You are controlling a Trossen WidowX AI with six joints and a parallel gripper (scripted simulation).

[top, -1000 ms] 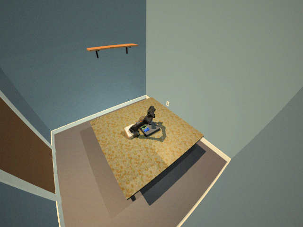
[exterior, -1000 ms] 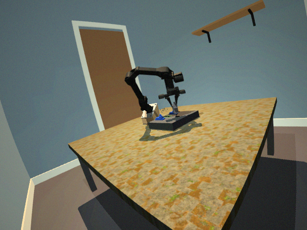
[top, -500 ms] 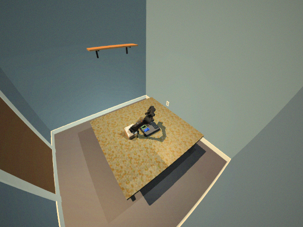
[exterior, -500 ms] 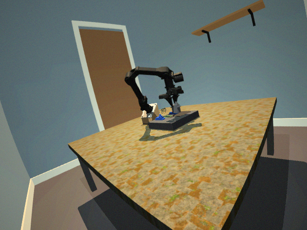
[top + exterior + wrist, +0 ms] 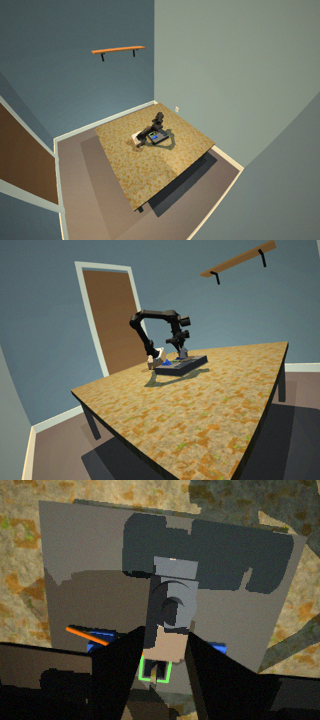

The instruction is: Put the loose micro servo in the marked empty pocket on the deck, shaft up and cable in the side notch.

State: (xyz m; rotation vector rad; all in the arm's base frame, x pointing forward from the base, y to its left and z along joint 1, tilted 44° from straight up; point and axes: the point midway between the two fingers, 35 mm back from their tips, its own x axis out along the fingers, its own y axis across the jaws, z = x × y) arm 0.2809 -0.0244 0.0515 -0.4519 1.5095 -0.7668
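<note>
The dark grey deck is 100 mm below my gripper tip and 20 mm ahead of it.
</note>
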